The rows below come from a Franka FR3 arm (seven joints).
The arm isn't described. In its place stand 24 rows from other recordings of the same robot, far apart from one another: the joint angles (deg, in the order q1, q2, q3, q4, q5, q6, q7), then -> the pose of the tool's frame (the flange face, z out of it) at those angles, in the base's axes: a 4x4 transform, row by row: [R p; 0 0 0 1], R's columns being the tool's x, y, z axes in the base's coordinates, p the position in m.
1.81, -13.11, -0.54, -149.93, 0.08, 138.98, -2.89 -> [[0.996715 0.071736 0.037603 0.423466], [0.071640 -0.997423 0.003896 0.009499], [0.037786 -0.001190 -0.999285 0.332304], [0 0 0 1]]
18.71, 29.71, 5.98, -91.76, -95.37, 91.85, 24.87 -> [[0.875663 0.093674 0.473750 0.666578], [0.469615 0.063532 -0.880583 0.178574], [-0.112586 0.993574 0.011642 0.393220], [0 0 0 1]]
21.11, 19.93, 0.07, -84.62, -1.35, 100.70, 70.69 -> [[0.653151 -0.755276 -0.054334 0.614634], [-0.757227 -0.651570 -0.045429 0.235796], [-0.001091 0.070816 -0.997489 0.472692], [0 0 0 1]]
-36.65, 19.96, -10.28, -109.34, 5.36, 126.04, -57.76 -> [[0.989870 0.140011 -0.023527 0.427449], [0.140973 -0.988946 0.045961 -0.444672], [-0.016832 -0.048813 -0.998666 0.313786], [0 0 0 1]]
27.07, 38.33, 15.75, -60.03, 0.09, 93.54, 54.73 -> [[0.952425 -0.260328 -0.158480 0.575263], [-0.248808 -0.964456 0.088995 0.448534], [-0.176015 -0.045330 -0.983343 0.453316], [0 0 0 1]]
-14.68, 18.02, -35.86, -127.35, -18.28, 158.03, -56.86 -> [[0.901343 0.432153 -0.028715 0.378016], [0.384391 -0.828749 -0.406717 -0.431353], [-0.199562 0.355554 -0.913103 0.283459], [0 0 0 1]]
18.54, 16.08, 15.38, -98.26, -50.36, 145.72, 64.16 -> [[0.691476 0.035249 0.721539 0.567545], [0.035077 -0.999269 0.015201 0.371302], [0.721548 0.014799 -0.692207 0.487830], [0 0 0 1]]
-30.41, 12.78, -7.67, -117.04, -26.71, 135.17, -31.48 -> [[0.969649 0.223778 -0.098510 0.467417], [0.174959 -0.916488 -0.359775 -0.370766], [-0.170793 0.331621 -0.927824 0.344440], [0 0 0 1]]
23.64, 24.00, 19.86, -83.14, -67.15, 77.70, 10.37 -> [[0.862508 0.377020 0.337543 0.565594], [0.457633 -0.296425 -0.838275 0.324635], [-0.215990 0.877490 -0.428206 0.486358], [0 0 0 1]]
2.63, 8.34, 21.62, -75.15, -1.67, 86.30, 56.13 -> [[0.844655 -0.533495 0.044049 0.546837], [-0.535165 -0.843481 0.046244 0.221075], [0.012484 -0.062634 -0.997958 0.662017], [0 0 0 1]]
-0.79, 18.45, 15.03, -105.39, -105.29, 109.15, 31.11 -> [[0.787500 0.071810 0.612117 0.650966], [0.613867 -0.002959 -0.789404 0.077713], [-0.054876 0.997414 -0.046412 0.412020], [0 0 0 1]]
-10.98, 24.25, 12.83, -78.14, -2.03, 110.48, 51.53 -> [[0.630932 -0.761322 0.149378 0.698604], [-0.774278 -0.630085 0.059036 -0.008389], [0.049175 -0.152907 -0.987016 0.497560], [0 0 0 1]]
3.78, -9.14, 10.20, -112.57, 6.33, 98.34, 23.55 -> [[0.975527 -0.192306 -0.106605 0.484275], [-0.187055 -0.980674 0.057341 0.135820], [-0.115572 -0.035997 -0.992647 0.533702], [0 0 0 1]]
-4.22, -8.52, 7.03, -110.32, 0.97, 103.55, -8.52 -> [[0.981016 0.191666 0.029512 0.518153], [0.191757 -0.981442 -0.000260 0.030182], [0.028914 0.005914 -0.999564 0.555081], [0 0 0 1]]
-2.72, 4.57, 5.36, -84.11, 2.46, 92.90, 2.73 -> [[0.997438 -0.000799 0.071533 0.584230], [-0.004644 -0.998551 0.053611 0.028932], [0.071386 -0.053806 -0.995996 0.632834], [0 0 0 1]]
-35.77, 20.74, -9.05, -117.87, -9.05, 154.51, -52.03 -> [[0.959736 0.255091 0.117625 0.445168], [0.278630 -0.917659 -0.283314 -0.429630], [0.035669 0.304680 -0.951787 0.289024], [0 0 0 1]]
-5.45, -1.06, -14.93, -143.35, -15.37, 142.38, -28.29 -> [[0.937385 0.346259 -0.037613 0.436192], [0.336963 -0.928904 -0.153604 -0.160564], [-0.088126 0.131312 -0.987416 0.289904], [0 0 0 1]]
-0.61, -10.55, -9.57, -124.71, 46.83, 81.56, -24.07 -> [[0.960468 -0.021180 -0.277584 0.447187], [0.218408 -0.560956 0.798515 0.004582], [-0.172625 -0.827575 -0.534154 0.475010], [0 0 0 1]]
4.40, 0.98, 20.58, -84.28, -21.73, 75.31, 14.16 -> [[0.991924 0.126265 -0.011977 0.501691], [0.111339 -0.912094 -0.394573 0.180208], [-0.060745 0.390053 -0.918786 0.650100], [0 0 0 1]]
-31.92, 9.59, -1.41, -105.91, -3.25, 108.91, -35.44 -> [[0.990263 0.056988 -0.127007 0.492084], [0.059290 -0.998137 0.014419 -0.327852], [-0.125949 -0.021808 -0.991797 0.423746], [0 0 0 1]]
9.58, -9.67, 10.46, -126.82, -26.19, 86.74, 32.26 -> [[0.960792 -0.025185 -0.276125 0.424664], [-0.191003 -0.782008 -0.593280 0.104321], [-0.200990 0.622759 -0.756158 0.430206], [0 0 0 1]]
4.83, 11.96, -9.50, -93.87, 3.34, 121.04, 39.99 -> [[0.674957 -0.688262 0.265949 0.649360], [-0.713241 -0.700909 -0.003769 -0.041567], [0.189000 -0.187141 -0.963980 0.521186], [0 0 0 1]]
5.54, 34.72, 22.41, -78.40, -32.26, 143.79, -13.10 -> [[0.449194 0.677855 0.582011 0.701101], [0.785208 -0.610302 0.104784 0.292577], [0.426230 0.409931 -0.806402 0.448277], [0 0 0 1]]
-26.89, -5.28, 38.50, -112.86, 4.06, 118.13, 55.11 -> [[0.700617 -0.695442 0.159678 0.540038], [-0.708366 -0.704793 0.038524 0.124412], [0.085749 -0.140101 -0.986417 0.517428], [0 0 0 1]]
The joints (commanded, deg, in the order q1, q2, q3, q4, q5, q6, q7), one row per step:
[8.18, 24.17, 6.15, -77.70, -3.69, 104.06, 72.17]
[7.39, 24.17, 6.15, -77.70, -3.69, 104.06, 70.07]
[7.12, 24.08, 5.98, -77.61, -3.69, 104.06, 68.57]
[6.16, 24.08, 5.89, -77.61, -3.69, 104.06, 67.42]
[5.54, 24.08, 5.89, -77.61, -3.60, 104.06, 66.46]
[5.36, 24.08, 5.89, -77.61, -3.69, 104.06, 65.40]
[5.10, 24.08, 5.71, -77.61, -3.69, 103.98, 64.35]
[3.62, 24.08, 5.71, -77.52, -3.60, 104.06, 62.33]
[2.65, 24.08, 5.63, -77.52, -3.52, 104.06, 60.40]
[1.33, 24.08, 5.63, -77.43, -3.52, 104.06, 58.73]
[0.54, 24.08, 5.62, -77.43, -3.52, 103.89, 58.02]
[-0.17, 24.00, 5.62, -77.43, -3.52, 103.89, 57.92]
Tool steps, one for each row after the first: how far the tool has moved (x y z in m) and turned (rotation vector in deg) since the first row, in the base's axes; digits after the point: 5 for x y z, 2 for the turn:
[0.00204, -0.00928, 0.00000, -0.09, 0.02, 1.31]
[0.00298, -0.01413, 0.00177, -0.20, -0.15, 2.38]
[0.00538, -0.02633, 0.00174, -0.29, -0.14, 2.48]
[0.00668, -0.03354, 0.00174, -0.25, -0.12, 2.80]
[0.00707, -0.03580, 0.00174, -0.38, -0.12, 3.70]
[0.00776, -0.04067, 0.00154, -0.52, -0.03, 4.32]
[0.01070, -0.05812, 0.00243, -0.50, -0.16, 4.84]
[0.01229, -0.07036, 0.00240, -0.54, -0.13, 5.71]
[0.01416, -0.08616, 0.00316, -0.62, -0.19, 6.05]
[0.01472, -0.09577, 0.00288, -0.66, -0.01, 5.96]
[0.01515, -0.10429, 0.00384, -0.67, -0.08, 5.35]

